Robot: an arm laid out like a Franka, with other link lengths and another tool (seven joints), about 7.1 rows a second.
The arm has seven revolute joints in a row. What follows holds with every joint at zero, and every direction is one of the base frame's. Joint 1 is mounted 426.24 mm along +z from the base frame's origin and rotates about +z. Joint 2 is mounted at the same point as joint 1 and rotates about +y. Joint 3 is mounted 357.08 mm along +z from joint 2 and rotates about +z. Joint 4 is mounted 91.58 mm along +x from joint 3 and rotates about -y. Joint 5 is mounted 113.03 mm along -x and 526.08 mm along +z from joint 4 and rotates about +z. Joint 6 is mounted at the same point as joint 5 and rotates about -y. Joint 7 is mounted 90.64 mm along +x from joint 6 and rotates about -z. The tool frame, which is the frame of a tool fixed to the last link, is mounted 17 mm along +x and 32 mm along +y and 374.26 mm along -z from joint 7; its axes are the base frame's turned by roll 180, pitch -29.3 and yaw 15.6 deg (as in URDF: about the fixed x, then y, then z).
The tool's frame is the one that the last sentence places.
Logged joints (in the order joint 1, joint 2, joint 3, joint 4, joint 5, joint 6, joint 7), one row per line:
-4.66, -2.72, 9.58, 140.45, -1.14, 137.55, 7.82
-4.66, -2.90, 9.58, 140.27, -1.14, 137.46, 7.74
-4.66, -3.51, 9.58, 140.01, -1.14, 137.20, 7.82
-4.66, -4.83, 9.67, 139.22, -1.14, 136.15, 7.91
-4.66, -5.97, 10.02, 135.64, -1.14, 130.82, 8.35
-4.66, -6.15, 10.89, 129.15, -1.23, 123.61, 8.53
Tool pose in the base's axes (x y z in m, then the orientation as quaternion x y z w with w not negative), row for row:
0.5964, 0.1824, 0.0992, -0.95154, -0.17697, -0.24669, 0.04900
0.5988, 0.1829, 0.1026, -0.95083, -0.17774, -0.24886, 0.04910
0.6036, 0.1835, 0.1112, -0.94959, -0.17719, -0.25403, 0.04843
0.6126, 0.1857, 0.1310, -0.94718, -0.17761, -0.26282, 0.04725
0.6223, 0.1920, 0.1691, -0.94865, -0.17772, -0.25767, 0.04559
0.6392, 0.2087, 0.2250, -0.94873, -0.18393, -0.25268, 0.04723
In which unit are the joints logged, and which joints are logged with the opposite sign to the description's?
The joints are logged in degrees. Opposite sign: joint 1, joint 4, joint 5.
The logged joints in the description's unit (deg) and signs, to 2 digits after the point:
4.66, -2.72, 9.58, -140.45, 1.14, 137.55, 7.82
4.66, -2.90, 9.58, -140.27, 1.14, 137.46, 7.74
4.66, -3.51, 9.58, -140.01, 1.14, 137.20, 7.82
4.66, -4.83, 9.67, -139.22, 1.14, 136.15, 7.91
4.66, -5.97, 10.02, -135.64, 1.14, 130.82, 8.35
4.66, -6.15, 10.89, -129.15, 1.23, 123.61, 8.53

